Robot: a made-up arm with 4 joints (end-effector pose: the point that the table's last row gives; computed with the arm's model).
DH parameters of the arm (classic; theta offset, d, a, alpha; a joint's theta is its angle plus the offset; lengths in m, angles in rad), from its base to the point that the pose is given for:
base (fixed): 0 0.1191 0 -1.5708
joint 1: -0.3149 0 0.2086 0
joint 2: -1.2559 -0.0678 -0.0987 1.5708
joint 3: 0 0.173 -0.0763 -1.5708
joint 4: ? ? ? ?
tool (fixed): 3.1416 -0.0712 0 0
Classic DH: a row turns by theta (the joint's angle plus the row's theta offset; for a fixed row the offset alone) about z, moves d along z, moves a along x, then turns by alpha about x.
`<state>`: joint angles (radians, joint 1 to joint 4).
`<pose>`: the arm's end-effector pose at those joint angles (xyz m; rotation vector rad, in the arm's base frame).
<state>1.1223 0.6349 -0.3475 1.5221</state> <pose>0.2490 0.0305 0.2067 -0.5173 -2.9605 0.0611</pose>
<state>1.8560 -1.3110 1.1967 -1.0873</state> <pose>-0.3402 -0.2766 -0.2742 -0.8289 -0.4754 0.8815</pose>
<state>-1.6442 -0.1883 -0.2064 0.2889</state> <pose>0.1700 0.0935 -0.0144 0.1115 -1.5376 0.1993</pose>
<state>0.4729 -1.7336 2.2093 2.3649</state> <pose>0.4490 -0.0658 -0.0799 0.5460 0.6012 -2.2118</pose>
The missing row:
joint 4: -1.5708 0.1461 0.1946 -1.5708
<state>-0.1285 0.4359 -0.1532 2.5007</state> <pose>0.1376 0.0618 0.2453 0.0995 2.8006 0.1939</pose>
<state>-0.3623 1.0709 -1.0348 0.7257</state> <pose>-0.0978 0.0072 0.5081 1.1214 1.2951 0.0096</pose>
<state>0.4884 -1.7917 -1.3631 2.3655</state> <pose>0.1185 -0.1461 0.0198 -0.3700 0.8867 1.3711</pose>
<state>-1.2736 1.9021 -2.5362 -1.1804</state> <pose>-0.0224 -0.0267 0.6101 1.5766 -0.2170 -2.0050</pose>
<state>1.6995 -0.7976 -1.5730 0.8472</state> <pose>-0.1445 -0.0905 0.2221 1.7473 1.3381 -0.0478</pose>
